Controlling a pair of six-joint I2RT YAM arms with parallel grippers.
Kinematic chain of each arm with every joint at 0, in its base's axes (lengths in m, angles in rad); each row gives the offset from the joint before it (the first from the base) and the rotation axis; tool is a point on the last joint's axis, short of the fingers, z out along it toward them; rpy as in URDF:
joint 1: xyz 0 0 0.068 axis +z
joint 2: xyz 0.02 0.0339 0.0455 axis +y
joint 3: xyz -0.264 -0.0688 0 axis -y
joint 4: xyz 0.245 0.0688 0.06 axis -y
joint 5: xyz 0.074 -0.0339 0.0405 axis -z
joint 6: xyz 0.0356 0 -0.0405 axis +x
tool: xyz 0 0 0 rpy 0 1.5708 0
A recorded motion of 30 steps. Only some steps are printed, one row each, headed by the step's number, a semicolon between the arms.
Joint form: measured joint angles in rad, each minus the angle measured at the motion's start. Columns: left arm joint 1, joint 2, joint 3, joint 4, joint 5, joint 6; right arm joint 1, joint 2, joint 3, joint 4, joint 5, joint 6.
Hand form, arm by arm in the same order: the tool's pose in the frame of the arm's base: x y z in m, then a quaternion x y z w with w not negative. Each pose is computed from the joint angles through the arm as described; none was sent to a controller.
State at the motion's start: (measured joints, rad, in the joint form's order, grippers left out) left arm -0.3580 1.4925 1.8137 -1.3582 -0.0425 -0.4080; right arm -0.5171 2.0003 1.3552 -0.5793 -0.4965 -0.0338
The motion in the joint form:
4: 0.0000 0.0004 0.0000 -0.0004 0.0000 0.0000; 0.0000 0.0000 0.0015 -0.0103 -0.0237 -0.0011
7: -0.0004 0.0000 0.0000 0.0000 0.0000 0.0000; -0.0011 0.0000 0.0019 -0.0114 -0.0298 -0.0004
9: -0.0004 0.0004 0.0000 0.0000 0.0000 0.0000; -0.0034 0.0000 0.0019 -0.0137 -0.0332 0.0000
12: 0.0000 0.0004 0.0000 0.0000 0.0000 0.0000; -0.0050 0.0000 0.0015 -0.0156 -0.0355 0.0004
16: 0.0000 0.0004 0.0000 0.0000 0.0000 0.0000; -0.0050 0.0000 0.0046 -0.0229 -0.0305 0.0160
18: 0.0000 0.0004 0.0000 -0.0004 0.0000 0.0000; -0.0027 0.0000 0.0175 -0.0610 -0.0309 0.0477
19: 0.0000 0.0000 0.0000 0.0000 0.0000 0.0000; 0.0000 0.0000 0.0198 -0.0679 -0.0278 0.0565
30: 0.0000 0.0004 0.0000 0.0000 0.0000 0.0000; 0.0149 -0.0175 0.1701 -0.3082 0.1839 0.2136
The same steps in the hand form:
4: 0.2522 -0.0927 0.4165 -0.02970 0.96404 -0.07938 0.25188; 0.3536 -0.1807 0.1555 0.18550 0.93539 0.19969 0.22529
7: 0.2521 -0.0928 0.4166 -0.02952 0.96394 -0.07958 0.25222; 0.3534 -0.1809 0.1557 0.18578 0.93462 0.20258 0.22568
9: 0.2522 -0.0929 0.4165 -0.02951 0.96399 -0.07951 0.25204; 0.3528 -0.1815 0.1557 0.18700 0.93412 0.20429 0.22520
12: 0.2522 -0.0928 0.4165 -0.02971 0.96399 -0.07945 0.25206; 0.3523 -0.1819 0.1555 0.18802 0.93380 0.20557 0.22454
16: 0.2522 -0.0928 0.4165 -0.02971 0.96399 -0.07945 0.25206; 0.3522 -0.1820 0.1560 0.19645 0.93301 0.20561 0.22049
18: 0.2522 -0.0927 0.4165 -0.02970 0.96404 -0.07938 0.25188; 0.3515 -0.1805 0.1582 0.21373 0.93097 0.21302 0.20550
19: 0.2521 -0.0927 0.4166 -0.02971 0.96393 -0.07953 0.25223; 0.3517 -0.1795 0.1586 0.21755 0.93080 0.21337 0.20186
30: 0.2522 -0.0928 0.4165 -0.02971 0.96399 -0.07945 0.25206; 0.3525 -0.1811 0.1959 0.31172 0.93087 0.13481 0.13467

